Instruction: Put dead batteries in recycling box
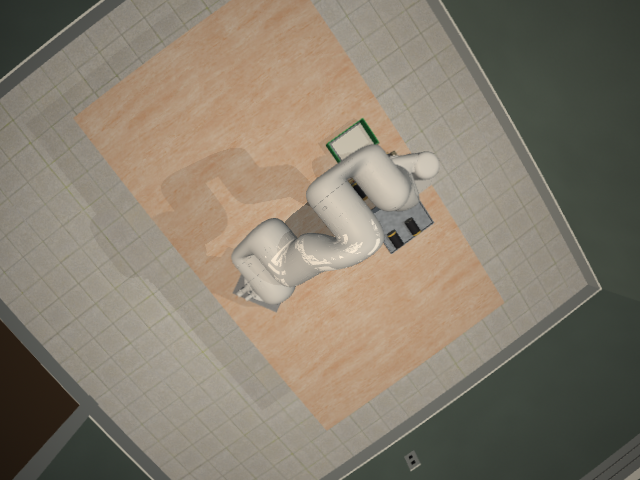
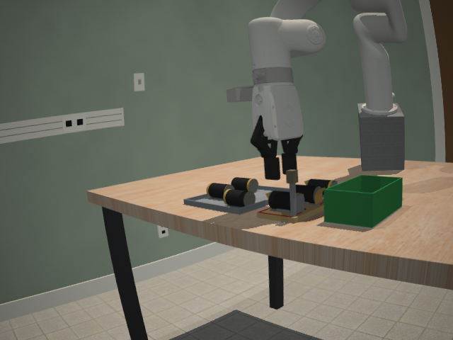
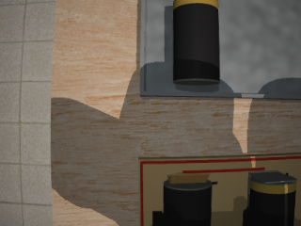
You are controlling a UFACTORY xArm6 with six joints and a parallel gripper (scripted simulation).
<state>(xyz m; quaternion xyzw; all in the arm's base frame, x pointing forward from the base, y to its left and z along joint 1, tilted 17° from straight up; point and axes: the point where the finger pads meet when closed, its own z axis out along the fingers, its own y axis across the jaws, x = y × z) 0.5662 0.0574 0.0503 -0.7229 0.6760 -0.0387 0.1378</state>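
My gripper is now 180 mm to the left of the grey tray, 90 mm above it and 50 mm past it. Round my hand: green recycling box (150 mm to the left, 80 mm below, 70 mm behind).
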